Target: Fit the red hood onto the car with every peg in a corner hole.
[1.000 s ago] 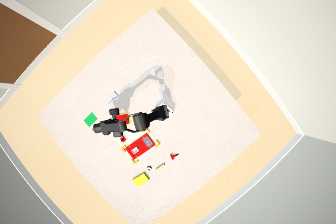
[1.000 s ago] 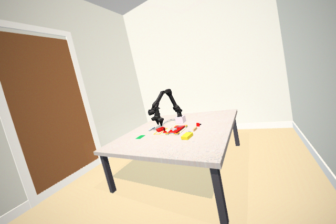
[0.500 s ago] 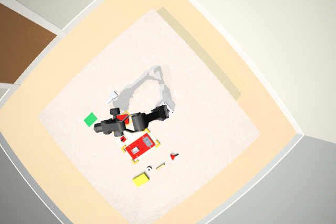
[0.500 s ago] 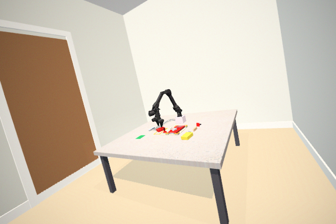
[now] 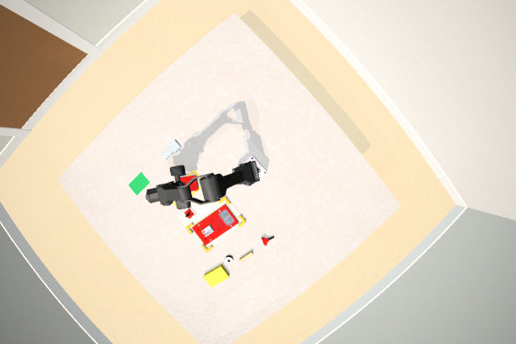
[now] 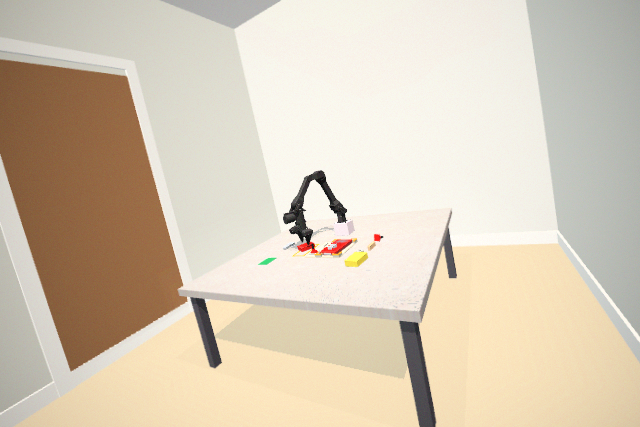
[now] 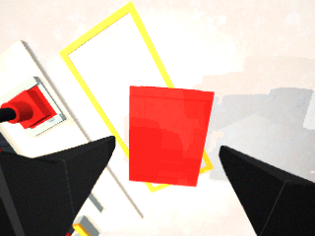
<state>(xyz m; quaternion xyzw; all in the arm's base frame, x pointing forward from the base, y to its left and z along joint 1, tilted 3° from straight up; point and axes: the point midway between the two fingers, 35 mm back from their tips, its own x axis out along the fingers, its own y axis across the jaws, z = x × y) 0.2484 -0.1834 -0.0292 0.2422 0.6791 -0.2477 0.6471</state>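
My gripper tip is 20 mm above the red hood. Round my gripper tip: yellow block (400 mm to the left, 260 mm ahead, 20 mm below); small wooden stick (440 mm to the left, 90 mm ahead, 20 mm below); green tile (190 mm to the right, 170 mm ahead, 30 mm below).
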